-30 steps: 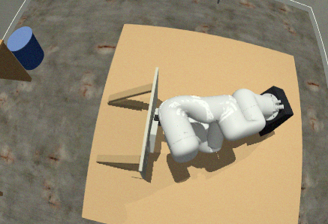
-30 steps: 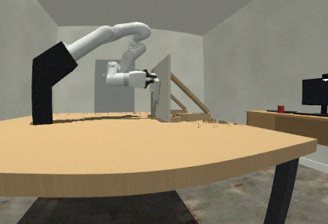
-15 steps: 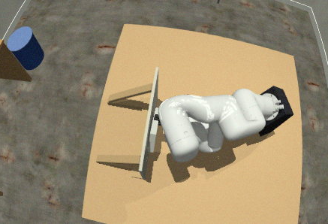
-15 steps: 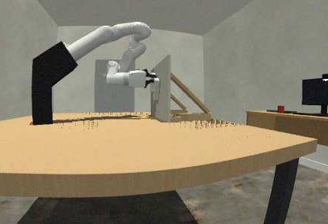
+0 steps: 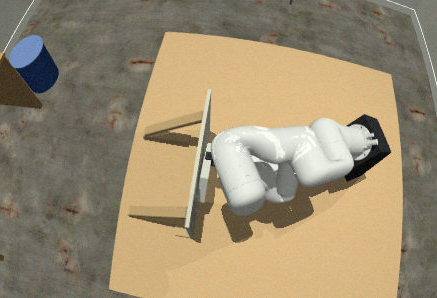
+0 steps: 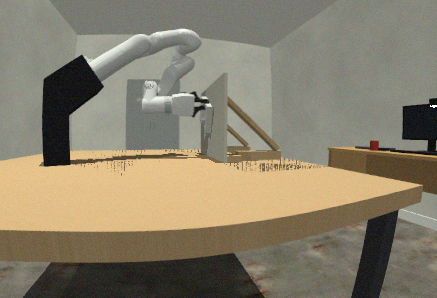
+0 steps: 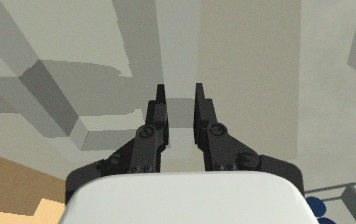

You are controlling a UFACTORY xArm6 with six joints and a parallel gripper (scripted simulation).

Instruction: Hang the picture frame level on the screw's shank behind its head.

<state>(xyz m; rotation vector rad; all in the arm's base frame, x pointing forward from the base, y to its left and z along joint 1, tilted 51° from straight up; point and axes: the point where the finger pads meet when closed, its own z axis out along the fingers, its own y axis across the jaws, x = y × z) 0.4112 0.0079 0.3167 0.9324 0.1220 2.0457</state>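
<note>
Now: hand 40 mm to the right of the grey picture frame, 40 mm above it and 20 mm short of it. Also, from my hand: pale wall board: 70 mm below, 40 mm ahead, 20 mm to the left.
</note>
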